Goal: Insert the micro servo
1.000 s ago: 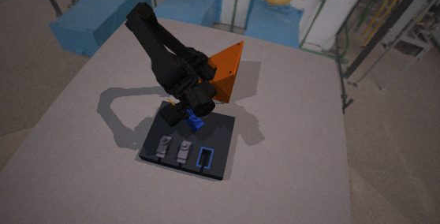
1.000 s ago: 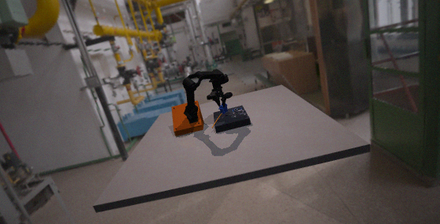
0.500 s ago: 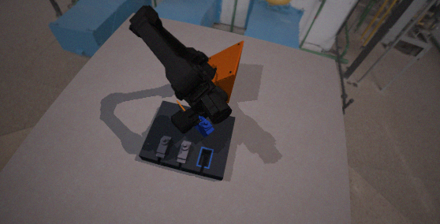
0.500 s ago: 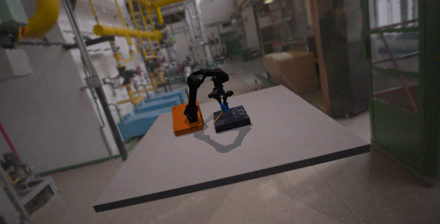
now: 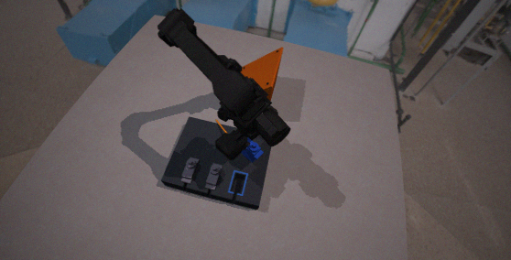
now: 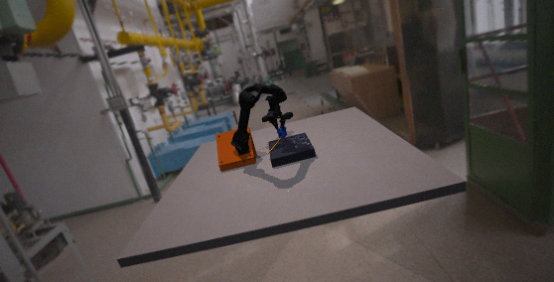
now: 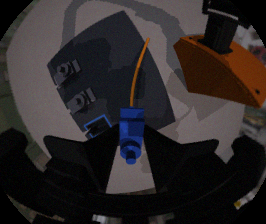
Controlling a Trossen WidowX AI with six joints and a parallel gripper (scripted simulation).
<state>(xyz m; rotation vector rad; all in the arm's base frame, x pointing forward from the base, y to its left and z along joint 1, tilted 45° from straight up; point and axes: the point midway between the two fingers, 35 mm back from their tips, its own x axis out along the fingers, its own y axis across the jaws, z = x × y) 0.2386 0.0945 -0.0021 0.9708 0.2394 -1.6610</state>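
Now: gripper tip 10 cm above the robot deck, 7 cm to the left of it and 1 cm past it.
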